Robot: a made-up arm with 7 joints.
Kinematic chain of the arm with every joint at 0, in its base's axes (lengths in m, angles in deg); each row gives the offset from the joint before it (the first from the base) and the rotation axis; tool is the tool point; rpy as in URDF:
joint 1: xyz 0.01 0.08 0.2 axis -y
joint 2: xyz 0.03 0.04 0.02 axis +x
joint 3: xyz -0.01 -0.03 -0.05 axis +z
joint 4: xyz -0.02 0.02 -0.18 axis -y
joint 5: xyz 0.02 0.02 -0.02 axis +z
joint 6: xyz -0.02 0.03 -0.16 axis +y
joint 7: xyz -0.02 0 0.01 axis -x
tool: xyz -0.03 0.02 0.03 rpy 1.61 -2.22 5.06
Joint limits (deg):
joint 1: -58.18..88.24
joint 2: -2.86..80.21
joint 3: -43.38..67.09
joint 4: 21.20..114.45
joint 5: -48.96..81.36
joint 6: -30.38..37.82
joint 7: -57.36..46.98
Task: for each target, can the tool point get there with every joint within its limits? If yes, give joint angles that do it. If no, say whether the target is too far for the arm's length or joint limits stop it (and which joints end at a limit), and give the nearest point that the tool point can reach.
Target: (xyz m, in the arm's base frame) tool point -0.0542 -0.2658 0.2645
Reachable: no: joint limits stop it (at a limit: joint 1, joint 2, joint 3, joint 4, joint 5, joint 6, joint 7) | nearest point 0.1526 -0.0421 0.2863 | short by 0.305 m
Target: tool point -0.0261 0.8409 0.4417
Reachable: no: too far | nearest point 0.0146 0.5396 0.3212 | short by 0.327 m
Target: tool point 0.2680 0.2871 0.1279
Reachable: yes | joints 44.50 18.88 -4.89 70.48 -26.38 3.53 2.22
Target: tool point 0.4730 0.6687 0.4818
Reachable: no: too far | nearest point 0.2631 0.4310 0.3386 | short by 0.348 m
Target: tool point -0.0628 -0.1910 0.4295
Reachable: no: joint limits stop it (at a limit: joint 1, joint 2, joint 4, joint 5, joint 6, joint 7) | nearest point 0.1534 -0.0334 0.2998 | short by 0.297 m
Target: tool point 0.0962 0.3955 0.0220
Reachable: yes | joints 19.50 37.10 20.38 29.28 -36.29 15.81 -6.45
